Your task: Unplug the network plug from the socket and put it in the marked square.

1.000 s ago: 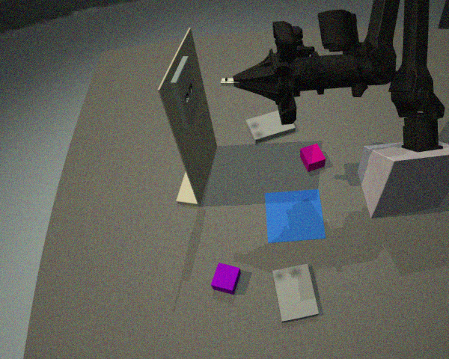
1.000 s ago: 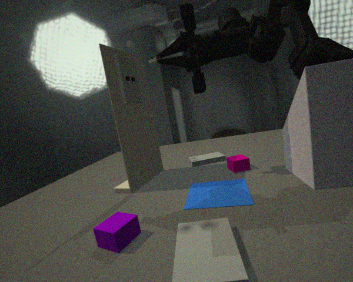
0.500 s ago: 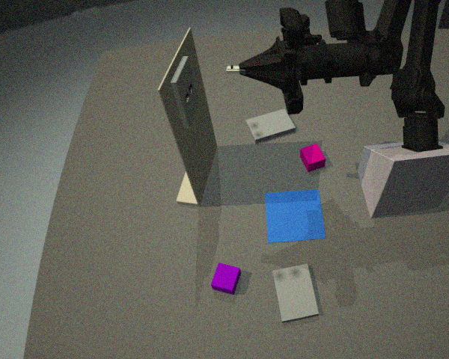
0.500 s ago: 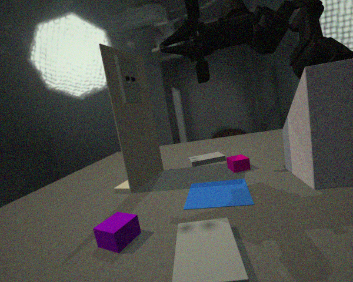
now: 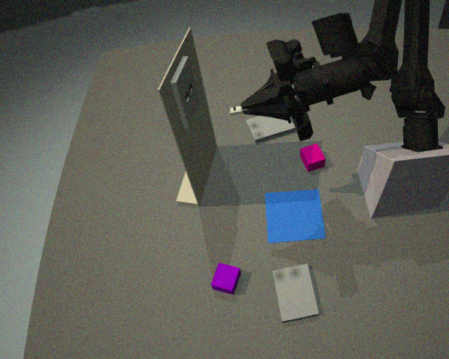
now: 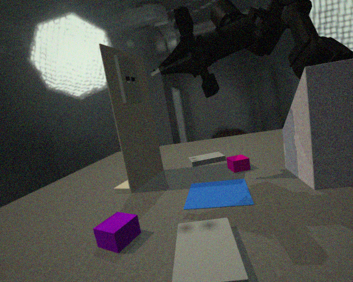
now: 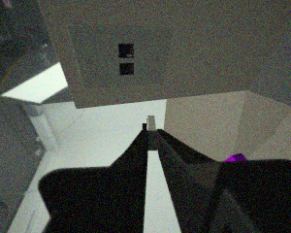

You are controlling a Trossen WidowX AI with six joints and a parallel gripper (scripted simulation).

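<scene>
The blue marked square is 8 cm behind my gripper tip, 7 cm to the left of it and 27 cm below it. Also, from my gripper tip: network plug: 1 cm ahead; then magenta block: 15 cm behind, 6 cm to the right, 25 cm below; then socket panel: 10 cm ahead, 7 cm to the right, 11 cm below.
</scene>
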